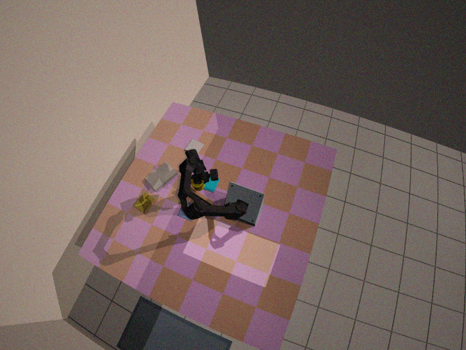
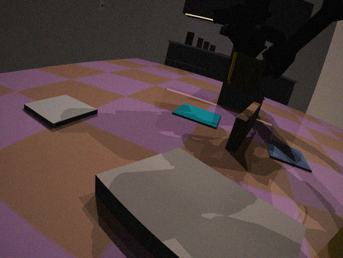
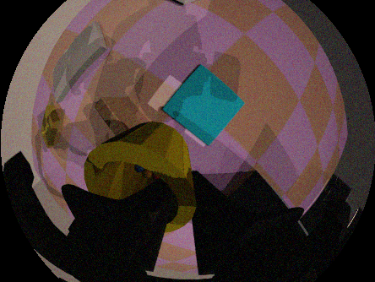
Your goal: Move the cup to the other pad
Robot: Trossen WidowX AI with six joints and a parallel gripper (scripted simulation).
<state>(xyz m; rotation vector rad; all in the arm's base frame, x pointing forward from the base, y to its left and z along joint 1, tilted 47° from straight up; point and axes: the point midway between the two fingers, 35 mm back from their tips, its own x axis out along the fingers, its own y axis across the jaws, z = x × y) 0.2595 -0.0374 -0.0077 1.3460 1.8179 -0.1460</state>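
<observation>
Right now the teal pad is 130 mm below my gripper tip, 60 mm to the right of it and 10 mm ahead of it. Also, from my gripper tip: blue marble (30 mm to the left, 30 mm ahead, 20 mm below); yellow cup (20 mm to the left, 20 mm ahead); brown upright wall (110 mm below, 50 mm to the left, 30 mm ahead).
</observation>
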